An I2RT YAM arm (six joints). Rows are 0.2 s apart.
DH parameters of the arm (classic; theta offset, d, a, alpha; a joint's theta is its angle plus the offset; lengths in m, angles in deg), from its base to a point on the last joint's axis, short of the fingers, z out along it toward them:
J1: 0 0.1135 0.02 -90
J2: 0 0 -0.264 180
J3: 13.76 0 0.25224 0
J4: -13.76 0 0.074 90
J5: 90 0 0 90
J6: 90 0.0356 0 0
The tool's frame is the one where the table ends.
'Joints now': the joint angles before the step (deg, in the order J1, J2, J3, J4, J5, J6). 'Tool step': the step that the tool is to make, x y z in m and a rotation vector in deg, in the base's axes. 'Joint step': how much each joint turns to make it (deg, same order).
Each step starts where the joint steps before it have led.
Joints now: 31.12 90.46 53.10 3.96 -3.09 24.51
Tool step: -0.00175 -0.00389 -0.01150 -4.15 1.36 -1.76
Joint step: -0.09 0.64 -0.91 -1.80 3.00 -1.38
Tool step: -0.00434 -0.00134 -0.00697 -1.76 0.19 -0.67
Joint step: 0.36 -0.12 -1.48 0.29 1.67 -0.49
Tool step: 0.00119 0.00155 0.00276 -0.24 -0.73 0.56
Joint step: 0.12 0.05 0.55 0.02 0.01 -0.73
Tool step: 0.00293 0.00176 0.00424 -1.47 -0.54 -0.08
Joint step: 0.11 0.33 1.51 -1.44 1.08 -1.11
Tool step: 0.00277 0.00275 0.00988 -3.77 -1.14 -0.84
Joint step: 0.50 0.02 2.77 -3.60 3.39 -2.18
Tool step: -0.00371 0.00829 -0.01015 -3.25 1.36 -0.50
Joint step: 1.79 1.61 0.19 -1.48 3.03 -0.05
